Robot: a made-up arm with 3 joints. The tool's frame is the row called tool.
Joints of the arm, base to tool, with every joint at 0 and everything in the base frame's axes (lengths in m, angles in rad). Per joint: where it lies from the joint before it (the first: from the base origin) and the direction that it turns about. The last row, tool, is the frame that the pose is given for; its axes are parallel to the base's.
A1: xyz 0 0 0.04 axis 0 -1 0
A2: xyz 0.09 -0.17 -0.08 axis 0 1 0
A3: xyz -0.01 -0.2 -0.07 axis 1 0 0
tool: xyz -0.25 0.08 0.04
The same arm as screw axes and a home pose.
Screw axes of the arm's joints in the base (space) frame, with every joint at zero. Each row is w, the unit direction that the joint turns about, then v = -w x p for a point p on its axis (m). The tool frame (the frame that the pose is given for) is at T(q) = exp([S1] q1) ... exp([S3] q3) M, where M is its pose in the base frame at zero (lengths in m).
S1: w 0 -1 0 v 0.0400 0.0000 0.0000
S2: w 0 1 0 v 0.0400 0.0000 0.0900
S3: w 1 0 0 v 0.0000 -0.1100 0.3700
M: xyz -0.1700 -0.2900 -0.0700 (m) quaternion w x y z 1 0 0 0

